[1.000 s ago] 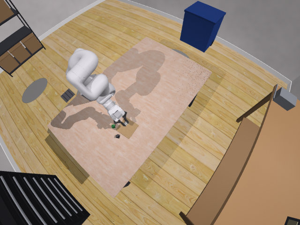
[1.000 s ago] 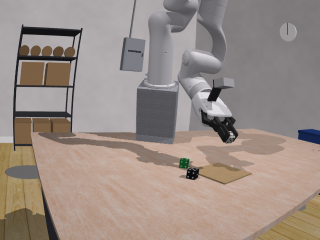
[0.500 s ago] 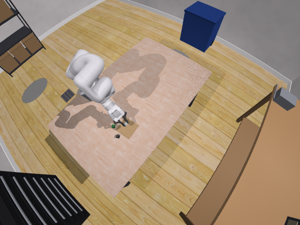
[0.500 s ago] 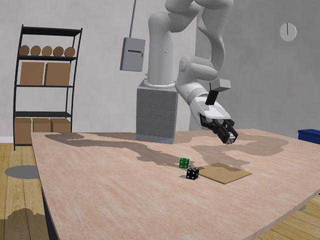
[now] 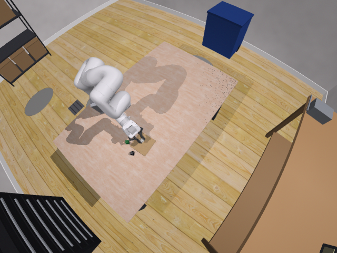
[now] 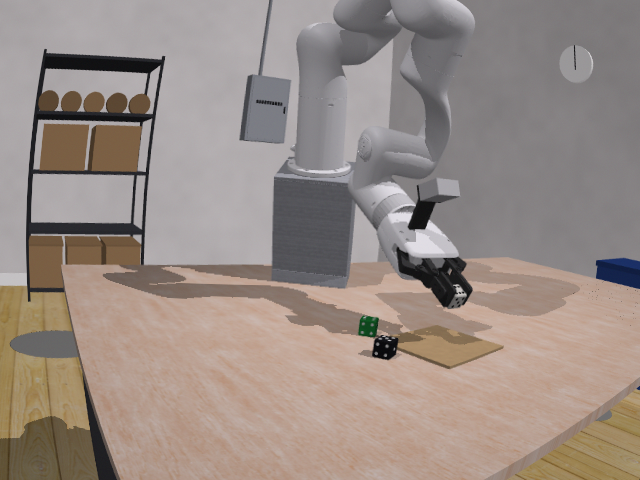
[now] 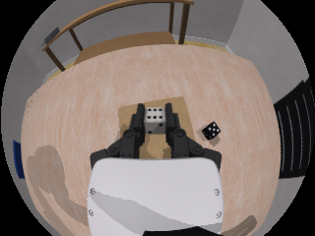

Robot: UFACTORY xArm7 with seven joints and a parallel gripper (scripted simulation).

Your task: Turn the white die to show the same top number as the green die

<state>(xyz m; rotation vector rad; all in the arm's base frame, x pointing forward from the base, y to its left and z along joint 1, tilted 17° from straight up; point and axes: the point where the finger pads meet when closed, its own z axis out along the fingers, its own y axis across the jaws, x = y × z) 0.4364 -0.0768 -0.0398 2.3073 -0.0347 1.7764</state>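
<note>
Right now the brown mat is 8 cm below my hand. Round my hand: green die 10 cm behind, 6 cm to the right, 7 cm below; then black die 2 cm behind, 11 cm to the right, 7 cm below; then white die 1 cm ahead, 1 cm below.
</note>
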